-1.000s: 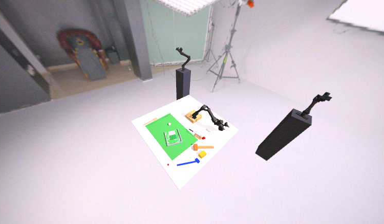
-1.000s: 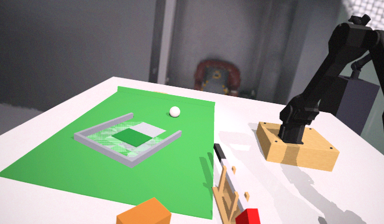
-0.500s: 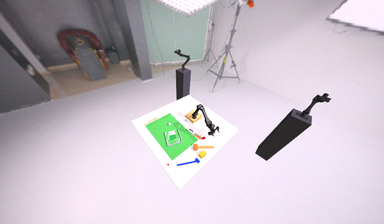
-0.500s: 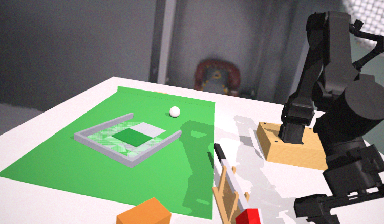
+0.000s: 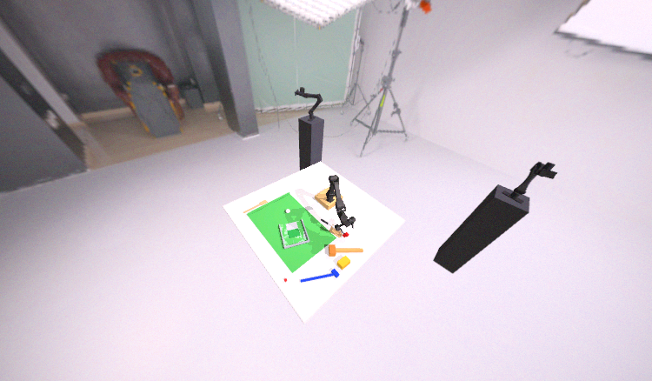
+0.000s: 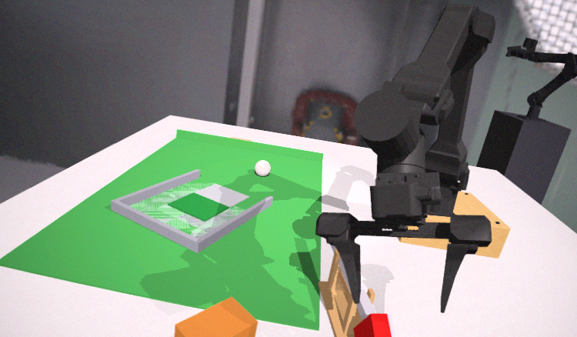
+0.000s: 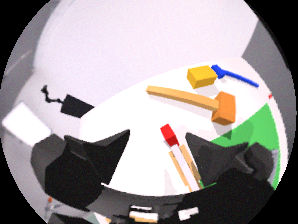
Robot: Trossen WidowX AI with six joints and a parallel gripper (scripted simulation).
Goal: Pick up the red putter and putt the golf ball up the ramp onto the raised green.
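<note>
Now: the red putter 2 cm ahead of my gripper tip, 13 cm to the right of it and 5 cm below it. Also, from my gripper tip: blue putter (41 cm ahead, 6 cm to the left, 9 cm below); then wooden stand (2 cm ahead, 11 cm to the right, 7 cm below); then yellow block (21 cm ahead, 12 cm to the left, 9 cm below).
</note>
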